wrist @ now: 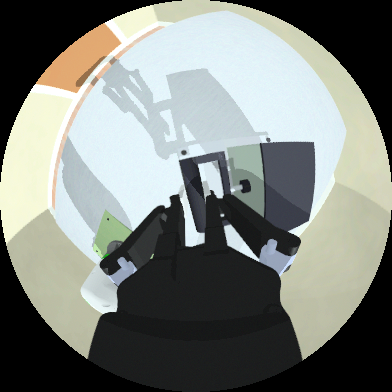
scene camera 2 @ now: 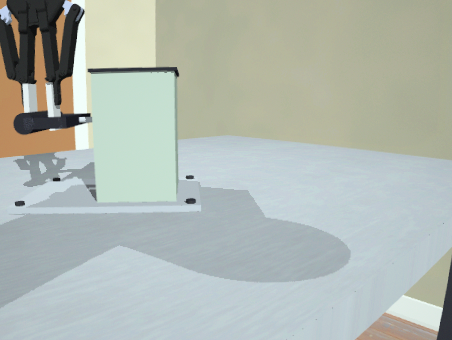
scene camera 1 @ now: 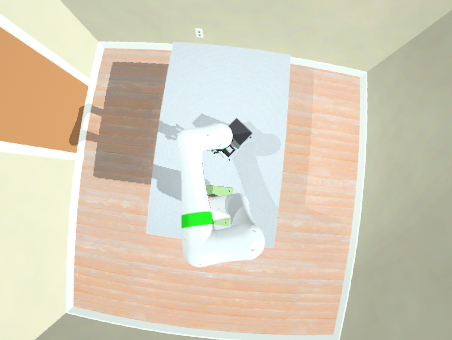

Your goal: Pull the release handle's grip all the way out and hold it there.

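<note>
The release handle's dark grip [scene camera 2: 24, 123] [wrist: 191, 175] is the outer bar of a black frame on the side of a pale green box [scene camera 2: 135, 135] [wrist: 246, 170] with a dark lid. A short piece of pale rod shows between the frame and the box in scene camera 2. My gripper [scene camera 2: 42, 122] [wrist: 194, 189] points down and is shut on the grip, one finger on its outer side and one inside the frame's opening. The outer fingertip is partly hidden behind the grip in scene camera 2. In scene camera 1 the arm hides most of the gripper.
The box stands on a flat base plate [scene camera 2: 150, 207] with dark bolts, on the light grey table [scene camera 2: 400, 200] [scene camera 1: 225, 75]. A dark knob [wrist: 245, 186] sticks out beside the handle frame. The white arm [scene camera 1: 192, 180] reaches over the table, with green plates [scene camera 1: 222, 190] near its base.
</note>
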